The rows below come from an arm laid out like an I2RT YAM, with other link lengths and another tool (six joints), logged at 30 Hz.
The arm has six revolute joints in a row. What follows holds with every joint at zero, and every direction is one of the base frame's.
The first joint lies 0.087 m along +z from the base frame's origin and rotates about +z.
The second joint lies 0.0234 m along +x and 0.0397 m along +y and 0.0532 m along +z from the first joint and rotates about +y.
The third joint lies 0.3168 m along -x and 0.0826 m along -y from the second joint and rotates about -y.
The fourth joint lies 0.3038 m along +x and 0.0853 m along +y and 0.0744 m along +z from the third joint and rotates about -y.
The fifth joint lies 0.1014 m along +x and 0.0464 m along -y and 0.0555 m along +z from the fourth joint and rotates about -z.
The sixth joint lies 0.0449 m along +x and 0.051 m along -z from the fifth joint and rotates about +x.
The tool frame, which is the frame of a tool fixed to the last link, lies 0.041 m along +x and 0.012 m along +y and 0.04 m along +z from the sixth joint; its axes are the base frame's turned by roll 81, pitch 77.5 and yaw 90 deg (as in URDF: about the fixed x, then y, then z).
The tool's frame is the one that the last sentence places.
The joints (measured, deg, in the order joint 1, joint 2, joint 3, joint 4, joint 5, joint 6), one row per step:
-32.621 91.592 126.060 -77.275 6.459 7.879
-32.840 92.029 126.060 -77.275 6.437 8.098
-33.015 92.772 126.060 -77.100 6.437 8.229
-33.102 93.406 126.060 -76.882 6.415 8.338
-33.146 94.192 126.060 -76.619 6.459 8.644
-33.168 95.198 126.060 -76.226 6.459 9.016
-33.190 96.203 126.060 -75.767 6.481 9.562
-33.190 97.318 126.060 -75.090 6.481 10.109
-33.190 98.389 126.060 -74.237 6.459 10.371
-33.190 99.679 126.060 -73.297 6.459 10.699
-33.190 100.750 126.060 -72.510 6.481 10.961
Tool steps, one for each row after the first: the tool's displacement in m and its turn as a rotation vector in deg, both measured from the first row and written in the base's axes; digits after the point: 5 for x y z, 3 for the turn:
0.00198 -0.00329 -0.00293 0.369 0.253 -0.351
0.00638 -0.00776 -0.00749 0.749 0.666 -0.617
0.01045 -0.01123 -0.01124 1.046 0.954 -0.763
0.01557 -0.01530 -0.01598 1.470 1.262 -1.051
0.02234 -0.02024 -0.02203 2.001 1.599 -1.333
0.02903 -0.02533 -0.02801 2.574 1.805 -1.754
0.03676 -0.03085 -0.03436 3.099 1.912 -2.140
0.04452 -0.03612 -0.04011 3.368 1.964 -2.310
0.05360 -0.04234 -0.04751 3.727 2.104 -2.546
0.06104 -0.04747 -0.05384 4.003 2.228 -2.750

